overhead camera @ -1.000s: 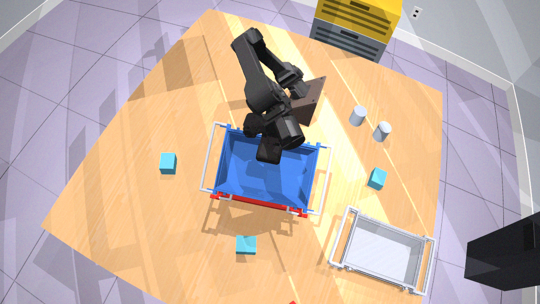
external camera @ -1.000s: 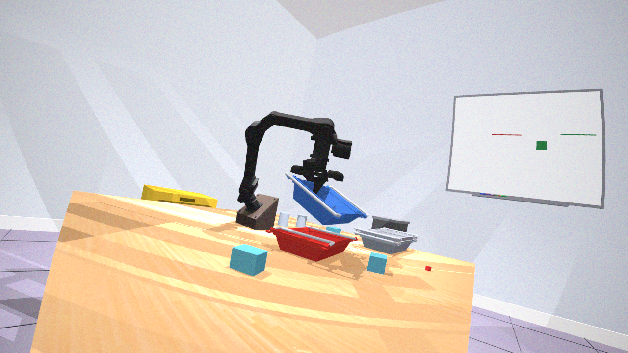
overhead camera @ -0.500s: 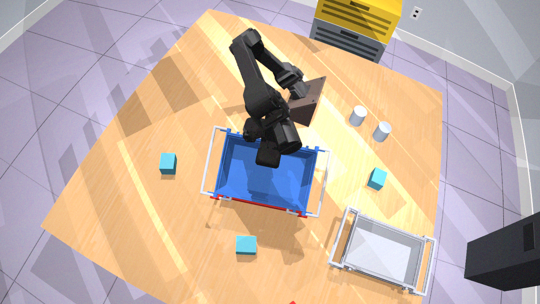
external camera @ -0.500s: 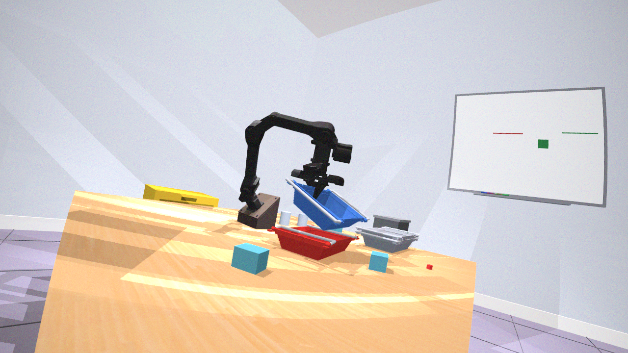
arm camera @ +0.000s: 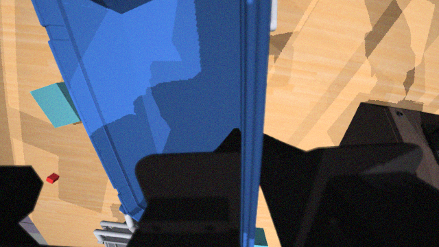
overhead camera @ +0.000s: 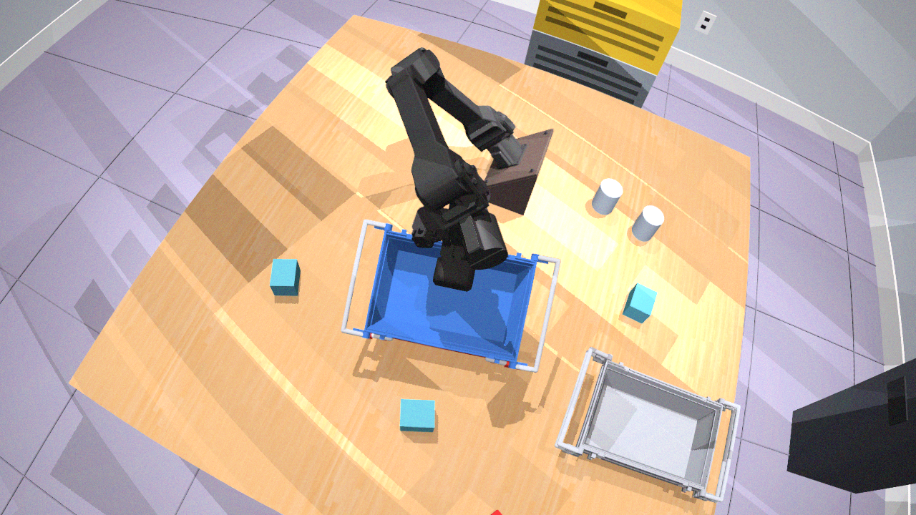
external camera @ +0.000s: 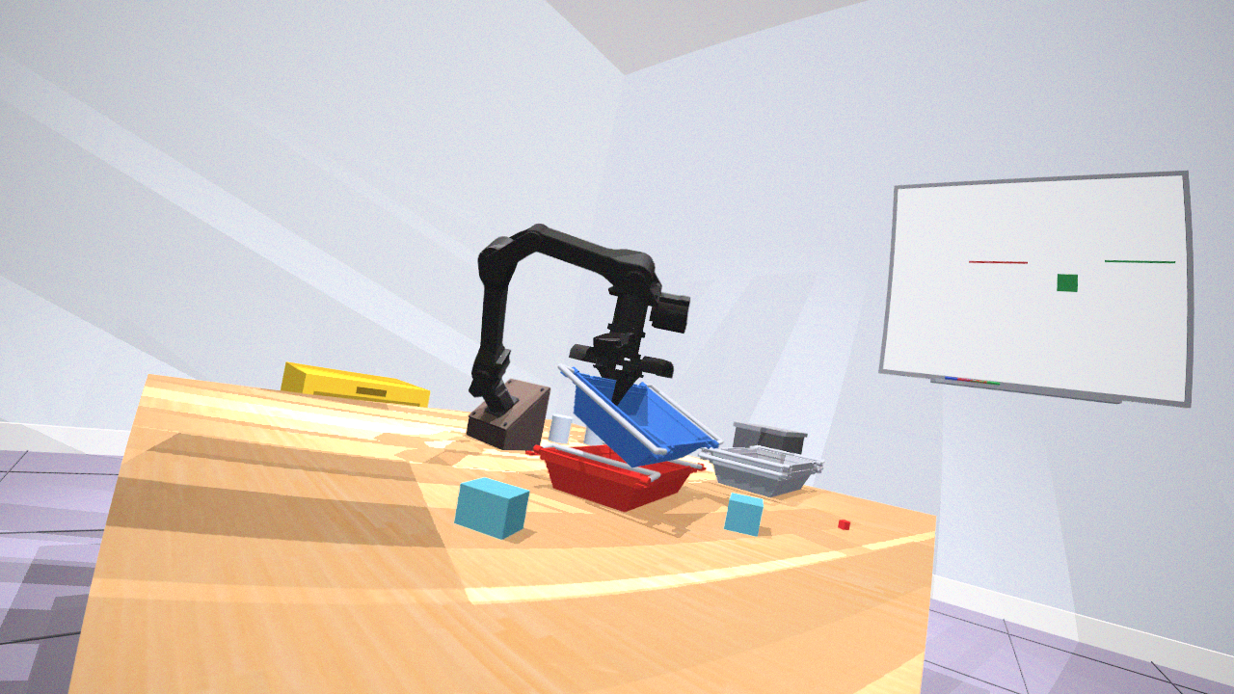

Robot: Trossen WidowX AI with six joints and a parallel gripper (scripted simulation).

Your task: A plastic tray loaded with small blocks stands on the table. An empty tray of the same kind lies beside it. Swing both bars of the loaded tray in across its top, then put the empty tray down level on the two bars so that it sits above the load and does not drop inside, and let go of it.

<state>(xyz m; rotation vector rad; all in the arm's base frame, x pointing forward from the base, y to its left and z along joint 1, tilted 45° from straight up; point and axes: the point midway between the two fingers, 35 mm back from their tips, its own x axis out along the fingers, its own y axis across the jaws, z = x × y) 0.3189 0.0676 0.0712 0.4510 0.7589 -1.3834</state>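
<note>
Now: the blue tray 8 cm ahead of my gripper tip and 2 cm to the left of it.
</note>
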